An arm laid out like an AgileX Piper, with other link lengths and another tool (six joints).
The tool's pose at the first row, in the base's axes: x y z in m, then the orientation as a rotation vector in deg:
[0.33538 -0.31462 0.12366 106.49 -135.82 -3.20]
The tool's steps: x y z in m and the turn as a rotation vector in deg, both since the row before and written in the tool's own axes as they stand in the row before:
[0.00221 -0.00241 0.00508 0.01 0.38 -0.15]
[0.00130 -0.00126 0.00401 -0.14 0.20 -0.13]
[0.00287 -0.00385 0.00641 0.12 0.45 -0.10]
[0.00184 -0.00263 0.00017 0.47 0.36 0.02]
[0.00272 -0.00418 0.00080 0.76 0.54 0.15]
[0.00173 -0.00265 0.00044 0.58 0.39 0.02]
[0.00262 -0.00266 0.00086 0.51 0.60 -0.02]
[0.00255 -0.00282 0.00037 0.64 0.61 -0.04]
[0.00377 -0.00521 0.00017 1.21 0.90 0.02]
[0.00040 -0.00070 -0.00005 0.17 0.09 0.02]
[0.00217 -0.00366 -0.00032 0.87 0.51 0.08]
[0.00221 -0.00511 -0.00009 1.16 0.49 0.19]
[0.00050 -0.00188 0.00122 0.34 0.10 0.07]
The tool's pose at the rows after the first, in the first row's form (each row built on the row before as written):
[0.33656 -0.31760 0.11854 106.52 -135.44 -2.85]
[0.33697 -0.31939 0.11454 106.53 -135.12 -2.84]
[0.33921 -0.32347 0.10802 106.52 -134.79 -2.29]
[0.34131 -0.32588 0.10774 106.56 -134.78 -1.40]
[0.34464 -0.32956 0.10680 106.49 -134.90 0.01]
[0.34676 -0.33190 0.10632 106.56 -134.91 1.06]
[0.34866 -0.33514 0.10557 106.54 -134.71 2.21]
[0.35079 -0.33830 0.10534 106.60 -134.53 3.52]
[0.35500 -0.34317 0.10539 106.70 -134.43 5.78]
[0.35560 -0.34371 0.10548 106.71 -134.46 6.07]
[0.35870 -0.34659 0.10601 106.76 -134.53 7.58]
[0.36319 -0.34987 0.10637 106.81 -134.81 9.43]
[0.36486 -0.35099 0.10526 106.83 -134.93 9.94]

